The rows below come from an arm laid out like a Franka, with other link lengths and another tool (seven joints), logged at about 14 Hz.
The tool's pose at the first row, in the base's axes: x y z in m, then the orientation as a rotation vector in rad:
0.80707 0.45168 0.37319 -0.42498 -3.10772 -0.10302
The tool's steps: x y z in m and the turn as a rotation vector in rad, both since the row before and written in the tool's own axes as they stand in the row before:
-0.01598 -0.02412 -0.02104 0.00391 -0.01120 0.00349
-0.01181 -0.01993 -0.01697 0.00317 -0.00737 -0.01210
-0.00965 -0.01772 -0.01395 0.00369 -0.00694 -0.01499
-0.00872 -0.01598 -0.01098 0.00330 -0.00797 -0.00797
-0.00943 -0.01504 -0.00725 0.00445 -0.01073 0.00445
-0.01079 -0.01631 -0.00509 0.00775 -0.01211 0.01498
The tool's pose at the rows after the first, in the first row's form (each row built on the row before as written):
0.81587 0.42284 0.39243 0.43042 3.10327 0.09444
0.82156 0.39949 0.40815 0.41106 3.09880 0.08766
0.82596 0.37914 0.42113 0.38733 3.09519 0.08017
0.83018 0.36099 0.43136 0.37445 3.08919 0.07321
0.83550 0.34383 0.43806 0.38061 3.07855 0.06422
0.84178 0.32521 0.44276 0.40292 3.06512 0.05027

